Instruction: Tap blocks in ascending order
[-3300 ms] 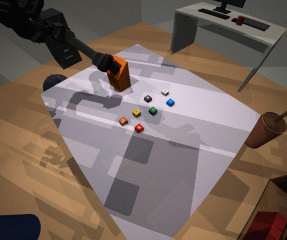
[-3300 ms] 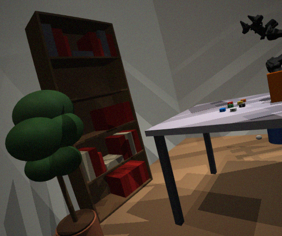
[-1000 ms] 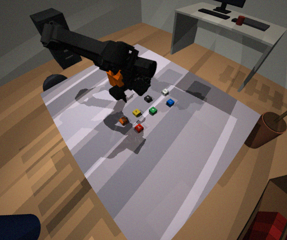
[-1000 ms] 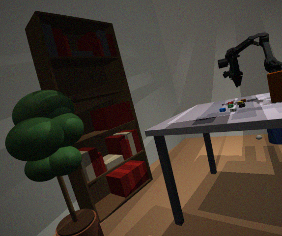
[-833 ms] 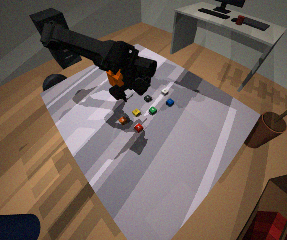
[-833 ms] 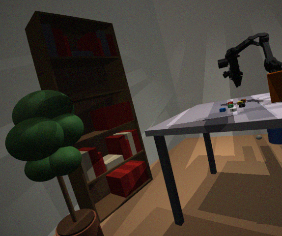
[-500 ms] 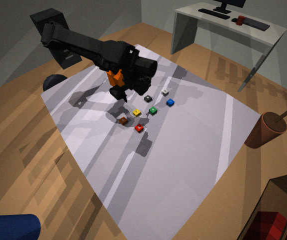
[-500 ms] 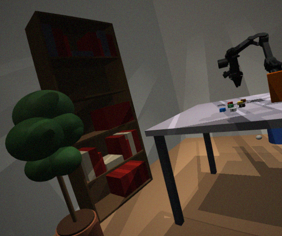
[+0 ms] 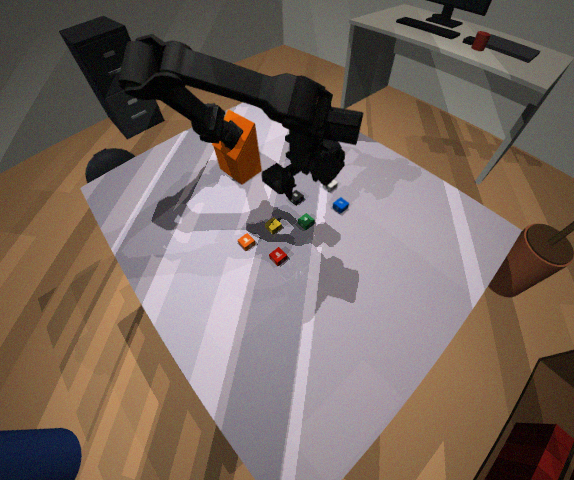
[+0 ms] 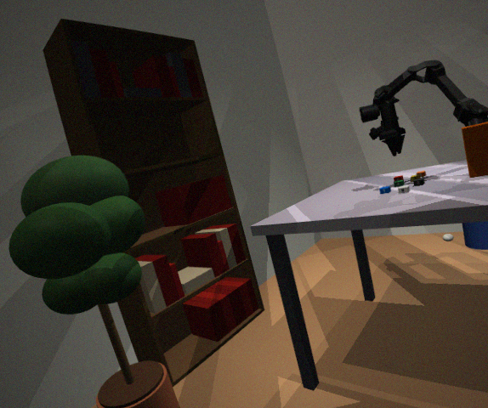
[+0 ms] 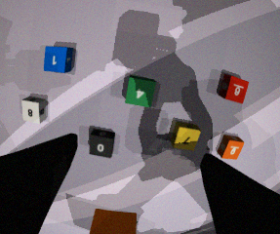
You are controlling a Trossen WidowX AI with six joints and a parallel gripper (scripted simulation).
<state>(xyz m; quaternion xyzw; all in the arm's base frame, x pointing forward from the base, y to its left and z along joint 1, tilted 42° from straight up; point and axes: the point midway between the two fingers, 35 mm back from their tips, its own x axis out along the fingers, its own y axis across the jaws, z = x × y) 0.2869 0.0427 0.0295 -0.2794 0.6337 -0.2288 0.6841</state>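
Now: gripper tip 70 mm past the black block, 40 mm to the right of it and 110 mm above it. Also, from my gripper tip: green block 10 mm ahead, 110 mm below; then yellow block 30 mm behind, 70 mm to the right, 110 mm below; then blue block 40 mm ahead, 120 mm to the left, 110 mm below.
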